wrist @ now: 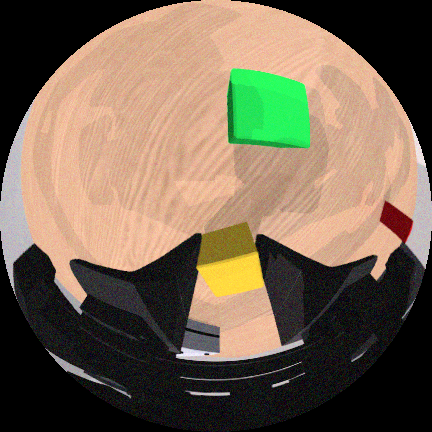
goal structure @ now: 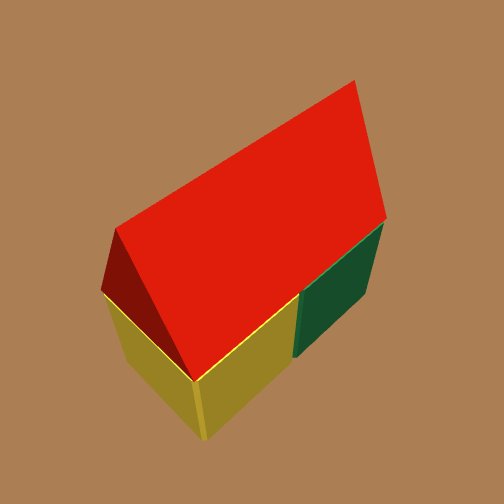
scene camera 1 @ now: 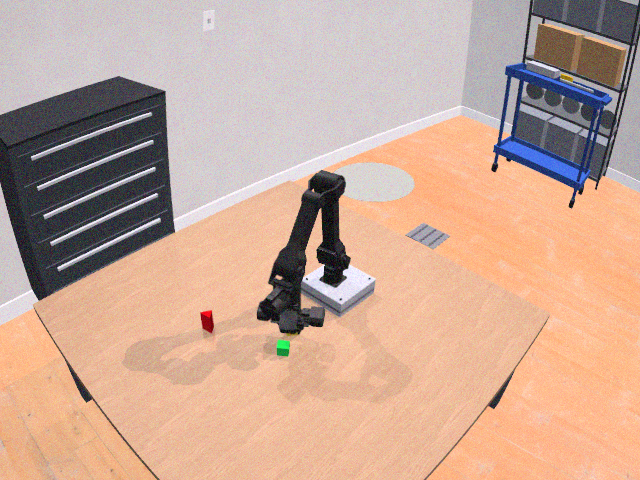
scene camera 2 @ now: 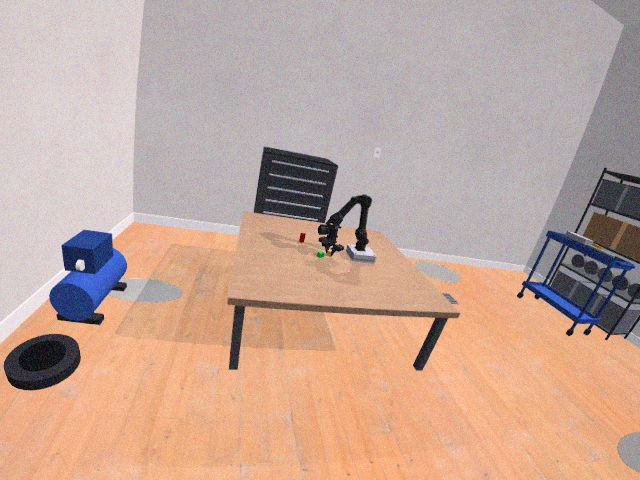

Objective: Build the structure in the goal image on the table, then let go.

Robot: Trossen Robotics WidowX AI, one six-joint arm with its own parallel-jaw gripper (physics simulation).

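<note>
A yellow block is between the fingers of my gripper, which is shut on it low over the table; whether the block touches the table I cannot tell. In scene camera 1 the gripper hides most of it. A green cube sits on the table close by, apart from the yellow block. A red block, with a triangular-looking top, stands upright farther off, to the left in both scene views.
The arm's pale base plate stands on the wooden table, behind the gripper in scene camera 1. A dark drawer cabinet stands beyond the table. A blue cart stands on the floor at the right.
</note>
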